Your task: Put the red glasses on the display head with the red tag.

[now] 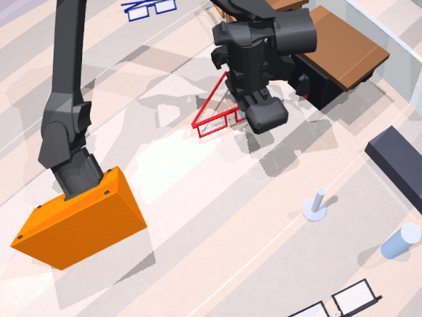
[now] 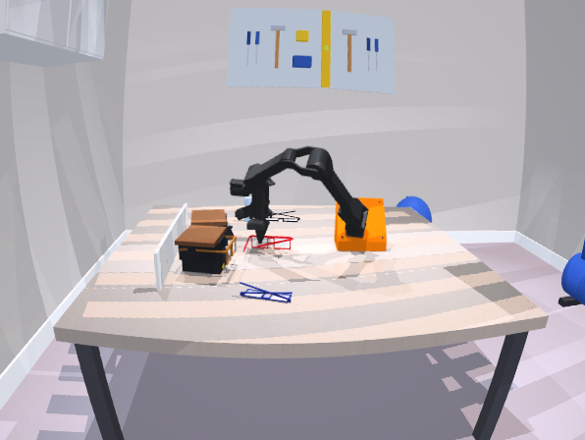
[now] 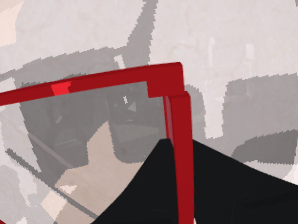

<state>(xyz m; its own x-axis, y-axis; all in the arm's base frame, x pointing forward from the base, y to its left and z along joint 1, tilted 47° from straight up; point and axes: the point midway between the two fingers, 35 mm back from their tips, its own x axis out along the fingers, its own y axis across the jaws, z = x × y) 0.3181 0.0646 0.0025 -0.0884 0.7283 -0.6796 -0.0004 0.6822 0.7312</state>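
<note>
The peg stand is 2 cm ahead of my gripper tip, 22 cm to the right of it and 1 cm above it. Also, from my gripper tip: white panel: 27 cm ahead, 13 cm to the left, 4 cm above; then dark block: 20 cm ahead, 24 cm to the right; then pale blue cylinder: 10 cm ahead, 34 cm to the right, 3 cm above.
</note>
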